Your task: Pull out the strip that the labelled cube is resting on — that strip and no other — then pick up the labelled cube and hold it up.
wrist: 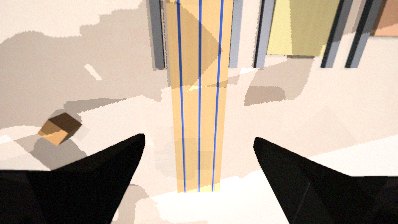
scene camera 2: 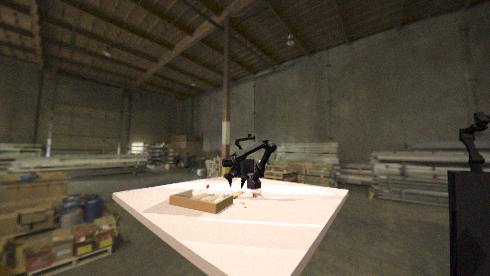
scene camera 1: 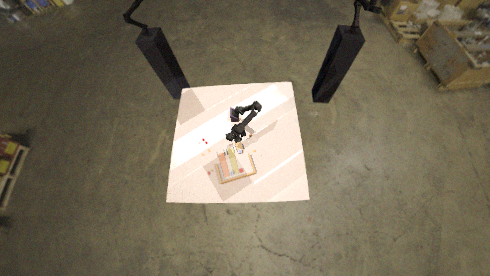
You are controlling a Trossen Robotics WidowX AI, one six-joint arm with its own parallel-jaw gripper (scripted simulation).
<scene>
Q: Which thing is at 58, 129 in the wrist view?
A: A brown block.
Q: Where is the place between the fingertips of the gripper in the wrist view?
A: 200, 140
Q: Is the gripper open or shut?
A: Open.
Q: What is the gripper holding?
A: Nothing.
</scene>
